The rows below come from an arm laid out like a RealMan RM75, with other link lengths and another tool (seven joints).
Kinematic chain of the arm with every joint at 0, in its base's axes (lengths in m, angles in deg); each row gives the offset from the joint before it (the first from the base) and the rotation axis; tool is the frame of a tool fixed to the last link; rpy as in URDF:
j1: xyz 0 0 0.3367 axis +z
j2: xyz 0 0 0 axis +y
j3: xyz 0 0 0.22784 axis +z
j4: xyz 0 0 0 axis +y
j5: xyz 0 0 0.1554 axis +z
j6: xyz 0 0 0 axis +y
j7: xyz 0 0 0.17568 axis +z
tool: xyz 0.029 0.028 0.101 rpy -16.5 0 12.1
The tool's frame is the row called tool.
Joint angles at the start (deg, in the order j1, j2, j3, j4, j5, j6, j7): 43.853, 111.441, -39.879, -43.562, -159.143, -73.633, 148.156
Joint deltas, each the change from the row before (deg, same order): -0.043, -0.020, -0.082, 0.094, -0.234, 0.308, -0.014; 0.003, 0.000, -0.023, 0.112, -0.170, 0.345, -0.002; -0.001, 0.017, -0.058, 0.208, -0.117, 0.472, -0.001; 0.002, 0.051, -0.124, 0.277, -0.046, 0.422, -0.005; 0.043, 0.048, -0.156, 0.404, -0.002, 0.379, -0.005; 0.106, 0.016, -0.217, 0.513, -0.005, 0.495, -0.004; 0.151, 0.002, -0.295, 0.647, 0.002, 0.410, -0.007; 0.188, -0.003, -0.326, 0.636, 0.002, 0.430, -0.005; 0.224, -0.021, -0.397, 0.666, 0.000, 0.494, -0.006; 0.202, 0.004, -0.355, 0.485, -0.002, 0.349, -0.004; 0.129, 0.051, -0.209, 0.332, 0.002, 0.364, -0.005; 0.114, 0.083, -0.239, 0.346, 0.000, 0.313, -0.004
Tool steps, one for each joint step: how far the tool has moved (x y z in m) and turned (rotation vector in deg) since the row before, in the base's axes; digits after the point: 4 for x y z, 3 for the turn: 0.0019, 0.0002, 0.0006, 0.083, -0.367, -0.022; 0.0013, 0.0007, 0.0004, 0.154, -0.259, 0.008; 0.0013, 0.0008, 0.0000, 0.180, -0.231, 0.009; 0.0009, 0.0002, -0.0007, 0.041, -0.140, 0.000; 0.0005, -0.0003, -0.0013, -0.091, -0.057, -0.027; 0.0006, 0.0001, -0.0013, -0.085, -0.126, 0.026; 0.0004, -0.0007, -0.0019, -0.295, -0.100, -0.003; 0.0003, -0.0004, -0.0018, -0.285, -0.138, 0.055; 0.0003, -0.0001, -0.0016, -0.285, -0.216, 0.118; 0.0000, -0.0001, -0.0014, -0.274, -0.187, 0.145; 0.0000, 0.0003, -0.0011, -0.089, -0.117, 0.119; 0.0000, -0.0003, -0.0015, -0.186, -0.093, 0.089
